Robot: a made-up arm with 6 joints.
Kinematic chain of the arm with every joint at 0, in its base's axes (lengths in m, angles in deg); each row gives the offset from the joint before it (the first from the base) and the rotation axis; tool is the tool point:
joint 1: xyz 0 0 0.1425 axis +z
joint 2: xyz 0 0 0 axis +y
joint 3: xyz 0 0 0.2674 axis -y
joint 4: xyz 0 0 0 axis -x
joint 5: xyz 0.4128 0 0 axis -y
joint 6: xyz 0 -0.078 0 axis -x
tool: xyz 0 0 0
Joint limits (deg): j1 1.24..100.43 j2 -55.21..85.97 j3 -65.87..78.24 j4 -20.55..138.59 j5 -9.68..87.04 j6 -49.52..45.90
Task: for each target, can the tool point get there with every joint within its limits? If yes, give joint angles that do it. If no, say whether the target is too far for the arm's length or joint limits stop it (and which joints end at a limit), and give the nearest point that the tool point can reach.
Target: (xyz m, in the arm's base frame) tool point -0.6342 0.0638 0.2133
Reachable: no: joint limits stop it (at a limit: joint 1, joint 2, joint 3) | nearest point -0.5591 0.0045 0.5423 | short by 0.343 m
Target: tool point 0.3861 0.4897 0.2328
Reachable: yes | joints 48.48 51.99 32.21 117.09 51.85 23.27
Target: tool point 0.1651 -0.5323 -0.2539
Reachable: no: joint limits stop it (at a limit: joint 1, joint 2) | nearest point 0.1598 -0.0746 -0.2370 | short by 0.458 m
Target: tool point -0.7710 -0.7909 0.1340
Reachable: no: too far | nearest point -0.3910 -0.4011 0.5411 | short by 0.680 m
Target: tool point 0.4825 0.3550 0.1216
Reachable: yes | joints 43.03 55.01 25.30 26.60 3.71 -23.24
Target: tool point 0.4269 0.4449 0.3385
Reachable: yes | joints 49.81 47.58 40.43 59.99 71.74 -15.61
